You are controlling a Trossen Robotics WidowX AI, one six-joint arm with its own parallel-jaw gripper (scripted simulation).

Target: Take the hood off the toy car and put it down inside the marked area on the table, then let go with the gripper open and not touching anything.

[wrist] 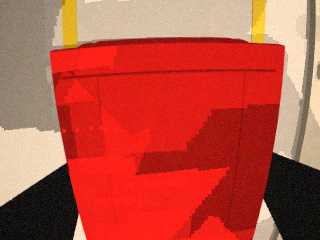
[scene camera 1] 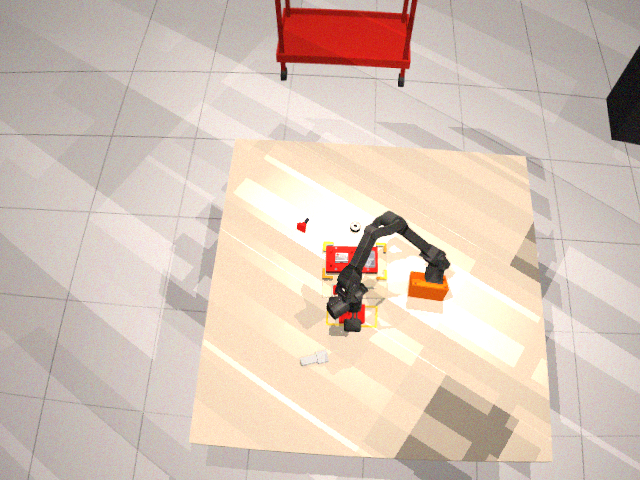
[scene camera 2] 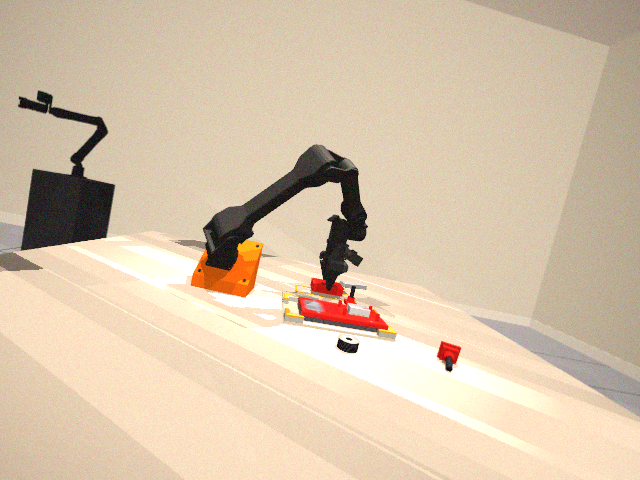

Scene:
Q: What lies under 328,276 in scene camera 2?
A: My gripper.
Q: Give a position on a hood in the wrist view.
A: At 164,130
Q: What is my gripper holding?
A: A hood.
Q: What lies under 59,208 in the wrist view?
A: My gripper.

